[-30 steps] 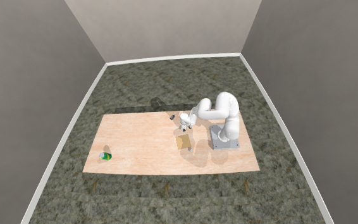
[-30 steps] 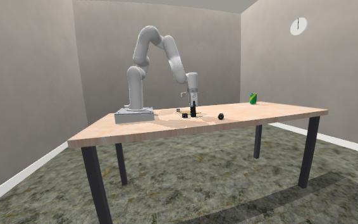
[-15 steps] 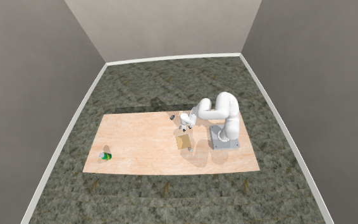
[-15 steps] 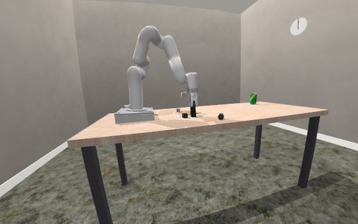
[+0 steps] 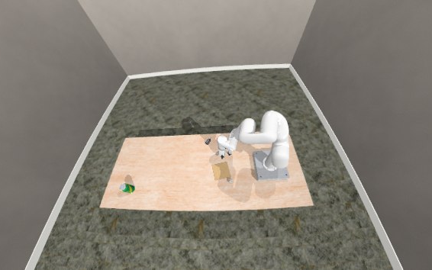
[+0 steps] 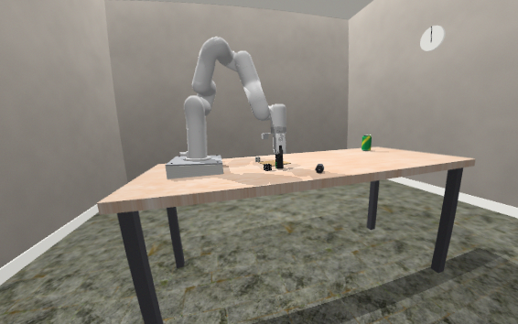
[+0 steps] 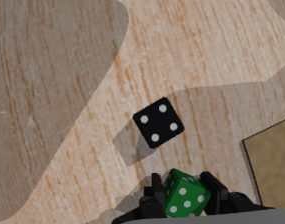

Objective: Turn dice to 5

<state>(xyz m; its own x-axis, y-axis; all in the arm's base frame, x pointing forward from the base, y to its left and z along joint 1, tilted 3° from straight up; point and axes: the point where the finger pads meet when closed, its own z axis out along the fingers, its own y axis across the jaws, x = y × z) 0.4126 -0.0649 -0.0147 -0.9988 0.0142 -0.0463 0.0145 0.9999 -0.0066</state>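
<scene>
The tan mat lies 15 cm to the left of my hand and 2 cm below it. From my hand the other things lie so: green die 1 cm below; then dark tool 16 cm ahead, 13 cm to the right, 1 cm below; then black die 6 cm behind, 2 cm to the right, 1 cm below.
</scene>
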